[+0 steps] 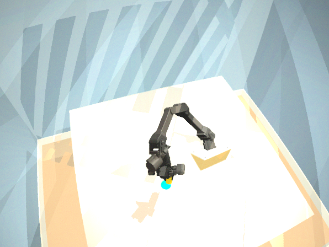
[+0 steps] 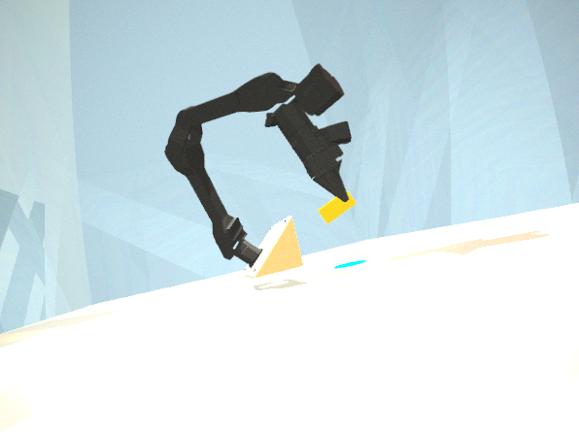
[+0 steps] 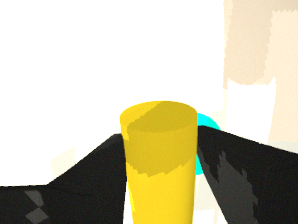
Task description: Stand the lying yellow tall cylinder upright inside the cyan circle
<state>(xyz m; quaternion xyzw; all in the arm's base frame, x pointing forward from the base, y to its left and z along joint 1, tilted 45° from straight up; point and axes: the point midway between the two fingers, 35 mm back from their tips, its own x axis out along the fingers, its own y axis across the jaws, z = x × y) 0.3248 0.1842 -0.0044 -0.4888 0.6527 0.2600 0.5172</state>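
Right now the cyan circle is 12 cm below my gripper tip and 3 cm to the right of it. Round my gripper tip: yellow cylinder 2 cm to the right, 1 cm below, 1 cm behind.
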